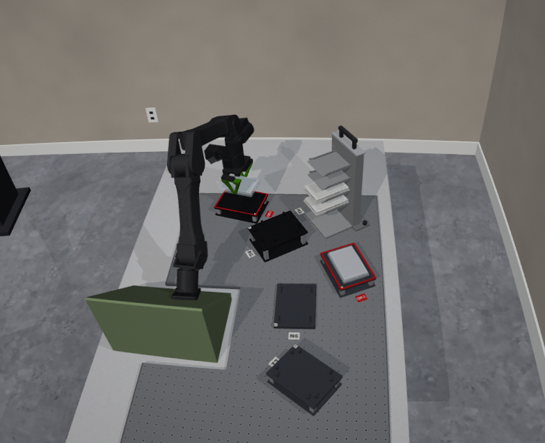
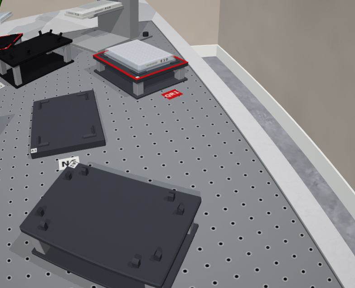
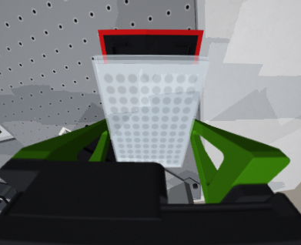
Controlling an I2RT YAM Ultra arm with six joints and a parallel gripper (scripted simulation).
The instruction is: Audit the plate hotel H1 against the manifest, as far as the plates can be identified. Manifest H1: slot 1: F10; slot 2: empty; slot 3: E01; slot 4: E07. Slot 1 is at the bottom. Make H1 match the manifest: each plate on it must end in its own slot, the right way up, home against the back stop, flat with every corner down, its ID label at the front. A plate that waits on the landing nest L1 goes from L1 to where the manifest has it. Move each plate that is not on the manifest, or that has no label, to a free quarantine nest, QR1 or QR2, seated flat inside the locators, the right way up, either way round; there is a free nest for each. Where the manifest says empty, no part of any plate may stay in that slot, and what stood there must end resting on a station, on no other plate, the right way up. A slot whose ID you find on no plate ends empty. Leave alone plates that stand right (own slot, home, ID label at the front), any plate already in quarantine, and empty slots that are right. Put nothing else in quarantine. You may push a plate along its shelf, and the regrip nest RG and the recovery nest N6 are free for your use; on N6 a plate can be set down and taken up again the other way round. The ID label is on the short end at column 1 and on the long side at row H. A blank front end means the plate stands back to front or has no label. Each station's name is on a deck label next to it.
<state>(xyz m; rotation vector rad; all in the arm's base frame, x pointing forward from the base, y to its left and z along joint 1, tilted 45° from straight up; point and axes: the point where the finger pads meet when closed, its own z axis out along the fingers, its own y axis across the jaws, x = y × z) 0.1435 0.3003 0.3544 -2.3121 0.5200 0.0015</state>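
My gripper is now 8 cm above the red-rimmed nest QR2. Also, from my hand: plate hotel H1 (37 cm ahead, 7 cm to the right, 4 cm above); then H1 deck label (21 cm ahead, 4 cm to the right, 11 cm below); then black regrip nest RG (12 cm ahead, 18 cm to the right, 6 cm below).
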